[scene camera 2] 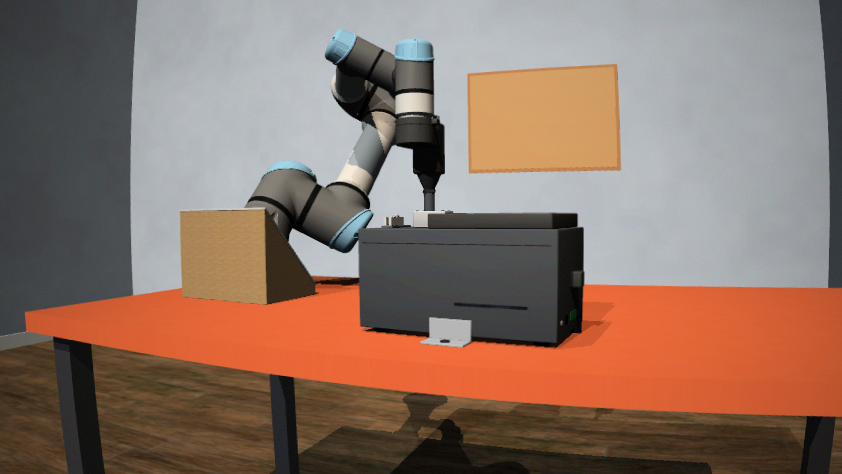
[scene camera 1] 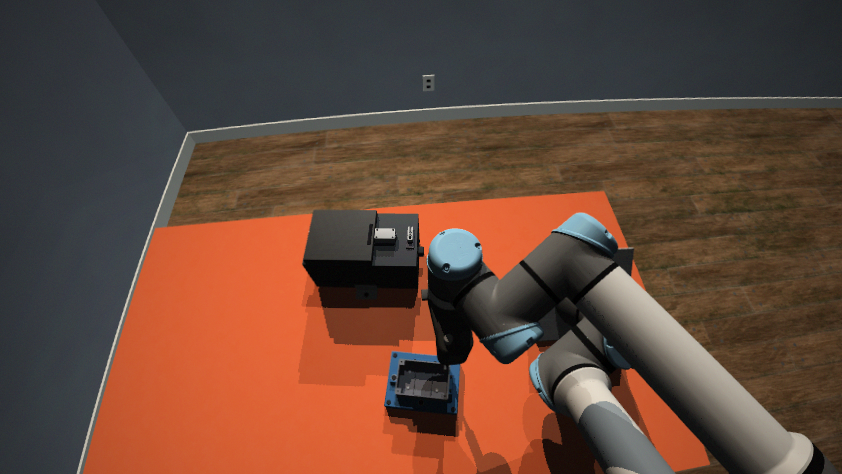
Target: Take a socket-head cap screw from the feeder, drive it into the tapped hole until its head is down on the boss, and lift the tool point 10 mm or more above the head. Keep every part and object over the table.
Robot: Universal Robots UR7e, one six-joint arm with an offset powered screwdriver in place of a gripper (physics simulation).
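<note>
My screwdriver point(scene camera 1: 452, 338) point(scene camera 2: 429, 176) points straight down. In scene camera 1 its lower end is over the back right corner of the grey open housing point(scene camera 1: 421, 395), and its tip is hidden behind the tool body. The housing sits on a blue base plate point(scene camera 1: 389, 397). In scene camera 2 the tool's lower part drops behind the screw feeder point(scene camera 1: 338, 235) point(scene camera 2: 459, 276), which hides the tip and the housing. Whether a screw is on the tip, and how high the tip is over the boss, cannot be seen. The tool has no fingers to open or shut.
The feeder is a black box with a light block point(scene camera 1: 384, 233) on top, behind the housing. The orange table point(scene camera 1: 223, 353) point(scene camera 2: 707, 353) carries both. A wedge-shaped stand point(scene camera 2: 223, 256) is left of the feeder in scene camera 2. The arm's links point(scene camera 1: 677, 353) point(scene camera 2: 368, 153) reach in from the right in scene camera 1.
</note>
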